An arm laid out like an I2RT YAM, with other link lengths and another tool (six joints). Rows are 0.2 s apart.
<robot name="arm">
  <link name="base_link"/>
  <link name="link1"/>
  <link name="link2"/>
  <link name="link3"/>
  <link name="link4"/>
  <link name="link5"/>
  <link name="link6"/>
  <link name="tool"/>
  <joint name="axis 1" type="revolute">
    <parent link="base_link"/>
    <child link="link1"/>
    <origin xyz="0 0 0.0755" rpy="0 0 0"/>
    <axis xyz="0 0 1"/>
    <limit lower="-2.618" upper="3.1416"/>
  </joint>
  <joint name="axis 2" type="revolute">
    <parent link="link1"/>
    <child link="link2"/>
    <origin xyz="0.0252 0.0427 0.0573" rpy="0 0 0"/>
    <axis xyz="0 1 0"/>
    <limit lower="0" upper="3.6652"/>
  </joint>
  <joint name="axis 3" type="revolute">
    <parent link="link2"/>
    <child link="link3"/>
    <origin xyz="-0.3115 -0.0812 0" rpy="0 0 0"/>
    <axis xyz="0 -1 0"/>
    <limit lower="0" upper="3.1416"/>
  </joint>
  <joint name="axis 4" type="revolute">
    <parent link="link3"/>
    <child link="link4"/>
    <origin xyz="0.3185 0.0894 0.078" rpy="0 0 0"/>
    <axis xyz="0 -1 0"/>
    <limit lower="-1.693" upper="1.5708"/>
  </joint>
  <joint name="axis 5" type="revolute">
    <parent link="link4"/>
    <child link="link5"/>
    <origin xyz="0.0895 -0.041 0.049" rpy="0 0 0"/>
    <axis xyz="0 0 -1"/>
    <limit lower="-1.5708" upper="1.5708"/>
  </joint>
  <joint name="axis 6" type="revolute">
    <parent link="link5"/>
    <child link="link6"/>
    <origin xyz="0.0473 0 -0.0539" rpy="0 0 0"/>
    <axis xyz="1 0 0"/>
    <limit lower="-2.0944" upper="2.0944"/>
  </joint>
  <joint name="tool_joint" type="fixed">
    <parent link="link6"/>
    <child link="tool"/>
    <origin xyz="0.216 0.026 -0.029" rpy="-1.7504 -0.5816 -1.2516"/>
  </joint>
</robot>
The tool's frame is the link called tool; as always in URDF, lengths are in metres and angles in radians.
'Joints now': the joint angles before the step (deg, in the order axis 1, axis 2, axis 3, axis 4, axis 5, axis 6). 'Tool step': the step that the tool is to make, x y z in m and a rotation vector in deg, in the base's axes. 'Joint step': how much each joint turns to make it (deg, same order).
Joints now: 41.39, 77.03, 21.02, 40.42, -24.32, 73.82
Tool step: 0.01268, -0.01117, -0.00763, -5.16, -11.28, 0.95
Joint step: -2.21, 0.01, -0.01, 0.01, -0.02, -12.80
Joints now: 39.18, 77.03, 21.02, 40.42, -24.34, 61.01
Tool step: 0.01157, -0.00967, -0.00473, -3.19, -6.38, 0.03
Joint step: -1.77, 0.01, -0.01, 0.01, 0.00, -7.36
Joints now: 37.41, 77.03, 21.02, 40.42, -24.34, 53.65
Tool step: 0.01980, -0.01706, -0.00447, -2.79, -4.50, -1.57
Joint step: -2.93, -0.24, 0.00, -0.53, 0.02, -5.58
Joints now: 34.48, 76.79, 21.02, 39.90, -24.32, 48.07
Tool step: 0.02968, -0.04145, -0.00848, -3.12, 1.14, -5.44
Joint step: -5.79, -3.87, 0.02, -7.42, 0.29, -2.27
